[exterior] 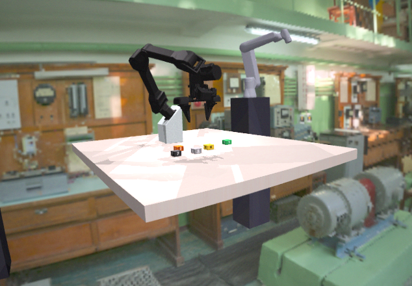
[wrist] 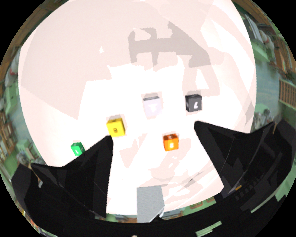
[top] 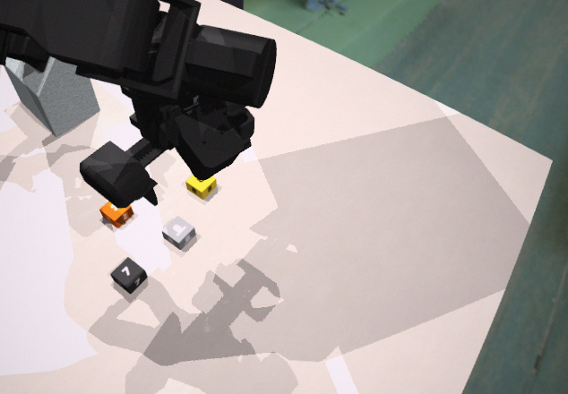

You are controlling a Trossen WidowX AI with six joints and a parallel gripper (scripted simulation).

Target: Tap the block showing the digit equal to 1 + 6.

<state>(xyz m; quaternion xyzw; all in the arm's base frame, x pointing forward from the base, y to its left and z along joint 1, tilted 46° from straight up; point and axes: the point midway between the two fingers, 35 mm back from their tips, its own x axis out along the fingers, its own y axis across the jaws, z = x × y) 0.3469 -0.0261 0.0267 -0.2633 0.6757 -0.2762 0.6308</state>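
The black block is 2 cm behind my gripper tip, 10 cm to the right of it and 12 cm below it. The rest, counted from my gripper tip: grey block (1 cm behind, 1 cm to the right, 12 cm below); yellow block (5 cm behind, 7 cm to the left, 12 cm below); orange block (10 cm behind, 4 cm to the right, 12 cm below).
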